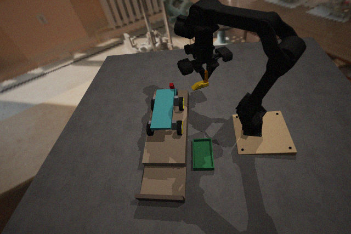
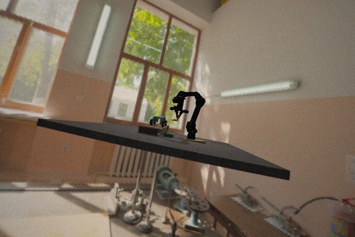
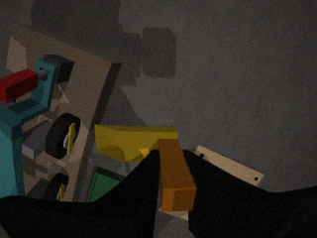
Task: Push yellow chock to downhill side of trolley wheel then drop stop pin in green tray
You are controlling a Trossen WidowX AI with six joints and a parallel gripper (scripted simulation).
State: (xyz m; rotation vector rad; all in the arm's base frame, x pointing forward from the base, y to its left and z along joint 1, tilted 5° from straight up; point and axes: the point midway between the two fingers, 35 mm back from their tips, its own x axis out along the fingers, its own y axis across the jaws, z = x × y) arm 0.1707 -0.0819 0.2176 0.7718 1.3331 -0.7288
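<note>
My gripper tip is now 2 cm short of the yellow chock, 1 cm to the right of it and 1 cm above it. Round my gripper tip: green tray (2 cm behind, 22 cm to the left, 18 cm below); then red-headed stop pin (13 cm ahead, 3 cm to the left, 4 cm below); then trolley (13 cm ahead, 14 cm to the left, 6 cm below).
</note>
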